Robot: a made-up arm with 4 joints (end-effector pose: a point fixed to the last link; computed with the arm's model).
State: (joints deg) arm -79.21 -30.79 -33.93 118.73
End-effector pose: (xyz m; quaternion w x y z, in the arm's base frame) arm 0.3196 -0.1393 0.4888 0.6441 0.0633 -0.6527 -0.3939
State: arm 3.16 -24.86 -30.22 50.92
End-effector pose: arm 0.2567 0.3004 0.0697 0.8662 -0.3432 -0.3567 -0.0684
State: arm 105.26 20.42 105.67 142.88
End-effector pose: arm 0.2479 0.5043 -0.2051 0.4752 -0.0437 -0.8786 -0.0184
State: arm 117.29 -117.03 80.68 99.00
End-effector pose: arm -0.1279 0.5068 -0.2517 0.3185 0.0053 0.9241 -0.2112
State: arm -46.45 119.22 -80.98 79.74
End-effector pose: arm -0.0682 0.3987 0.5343 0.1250 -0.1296 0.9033 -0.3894
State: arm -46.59 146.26 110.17 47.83
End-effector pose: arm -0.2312 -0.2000 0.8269 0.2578 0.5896 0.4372 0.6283
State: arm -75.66 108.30 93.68 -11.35
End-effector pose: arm -0.2316 -0.5393 0.4919 0.0416 0.5011 0.1317 0.8543
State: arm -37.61 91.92 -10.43 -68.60
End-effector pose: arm -0.2049 0.0560 0.2556 0.7231 -0.2351 0.1390 0.6345
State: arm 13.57 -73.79 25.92 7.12
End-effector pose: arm 0.3426 0.3439 0.1844 0.7810 0.0508 -0.2518 -0.5693
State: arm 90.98 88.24 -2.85 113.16
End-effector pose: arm -0.2385 0.3402 -0.5079 0.6742 0.1287 -0.1426 0.7131
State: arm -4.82 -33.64 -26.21 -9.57
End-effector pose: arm 0.0637 0.3630 0.0387 0.9309 -0.1538 0.1556 -0.2927
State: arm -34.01 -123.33 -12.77 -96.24
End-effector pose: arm 0.2707 0.1697 0.4360 0.0513 0.6599 0.5806 -0.4742
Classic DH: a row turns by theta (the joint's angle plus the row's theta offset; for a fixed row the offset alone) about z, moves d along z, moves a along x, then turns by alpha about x. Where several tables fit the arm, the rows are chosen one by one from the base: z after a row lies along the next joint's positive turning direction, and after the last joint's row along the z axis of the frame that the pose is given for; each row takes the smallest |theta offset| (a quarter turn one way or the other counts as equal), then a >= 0, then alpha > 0; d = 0 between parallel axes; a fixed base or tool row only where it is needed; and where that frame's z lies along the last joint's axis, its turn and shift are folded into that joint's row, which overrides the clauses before.
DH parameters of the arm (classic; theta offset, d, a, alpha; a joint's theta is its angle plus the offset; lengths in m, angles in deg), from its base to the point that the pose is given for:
base (fixed): -90 0.0777 0 90
joint 1: 0 0.0078 -0.313 -90
joint 2: 0 0.3213 0.0485 -90
joint 3: 90 0.0547 0.0644 90
joint 4: 90 -0.2855 0.0183 -90
tool (fixed): 0 -0.2306 0 0

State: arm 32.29 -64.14 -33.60 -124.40
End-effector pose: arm 0.1242 0.5656 -0.0365 0.3263 0.2547 0.6319 -0.6553
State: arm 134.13 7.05 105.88 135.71
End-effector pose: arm 0.2222 0.3331 -0.3902 0.4142 -0.1203 -0.8765 0.2140
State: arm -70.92 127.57 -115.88 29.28
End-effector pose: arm 0.2005 0.0636 0.8014 0.1686 -0.1769 -0.9697 -0.0088
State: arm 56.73 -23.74 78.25 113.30
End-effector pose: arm 0.2162 0.6076 0.2630 0.3698 0.0347 -0.9076 -0.1959
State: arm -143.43 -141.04 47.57 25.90
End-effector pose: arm 0.0716 -0.1639 -0.2415 0.1257 0.1819 0.6892 -0.6900
